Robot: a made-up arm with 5 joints.
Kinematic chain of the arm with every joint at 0, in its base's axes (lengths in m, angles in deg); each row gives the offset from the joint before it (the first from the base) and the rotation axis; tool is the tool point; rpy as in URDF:
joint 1: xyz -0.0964 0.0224 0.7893 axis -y
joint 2: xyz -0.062 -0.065 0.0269 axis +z
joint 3: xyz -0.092 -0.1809 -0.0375 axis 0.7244 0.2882 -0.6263
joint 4: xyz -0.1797 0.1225 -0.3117 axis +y
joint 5: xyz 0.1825 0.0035 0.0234 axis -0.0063 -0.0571 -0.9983
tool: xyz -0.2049 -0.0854 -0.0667 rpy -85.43 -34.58 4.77
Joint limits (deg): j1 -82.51..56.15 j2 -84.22..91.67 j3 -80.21..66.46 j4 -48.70..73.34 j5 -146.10..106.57
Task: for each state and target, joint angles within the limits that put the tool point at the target. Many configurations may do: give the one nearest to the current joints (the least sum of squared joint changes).
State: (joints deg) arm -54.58 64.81 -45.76 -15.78 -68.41
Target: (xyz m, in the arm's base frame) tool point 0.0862 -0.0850 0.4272
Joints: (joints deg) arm -35.97 72.87 -55.75 -7.02 -63.98
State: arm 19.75 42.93 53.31 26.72 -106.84
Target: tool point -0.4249 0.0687 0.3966
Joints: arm -3.12 41.85 66.46 47.83 -110.36
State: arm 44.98 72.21 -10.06 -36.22 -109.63
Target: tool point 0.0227 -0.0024 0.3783
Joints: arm 2.02 78.41 7.47 6.94 -125.21
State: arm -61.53 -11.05 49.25 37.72 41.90
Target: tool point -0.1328 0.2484 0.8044
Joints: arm -51.04 -41.63 63.95 46.10 27.19
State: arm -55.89 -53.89 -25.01 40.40 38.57
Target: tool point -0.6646 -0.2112 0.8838
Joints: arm -50.11 -26.56 -39.86 42.08 25.30
